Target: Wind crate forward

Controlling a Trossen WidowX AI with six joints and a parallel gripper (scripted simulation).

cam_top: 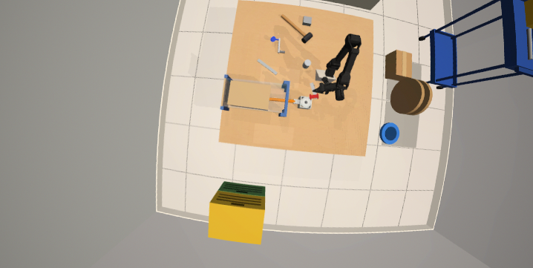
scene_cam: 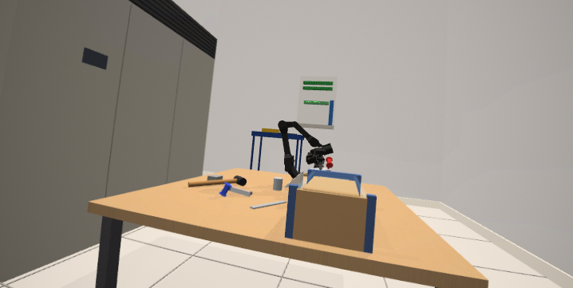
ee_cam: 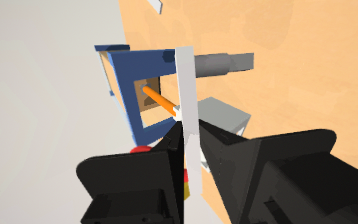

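The red grip is 1 cm behind my gripper tip, 5 cm to the left of it and 4 cm above it. Round my gripper tip: blue steel frame (18 cm ahead, 10 cm to the left, 3 cm below); hand winch (1 cm ahead, 7 cm to the left, 10 cm below); red-knobbed crank handle (1 cm behind, 1 cm to the left, 1 cm above).
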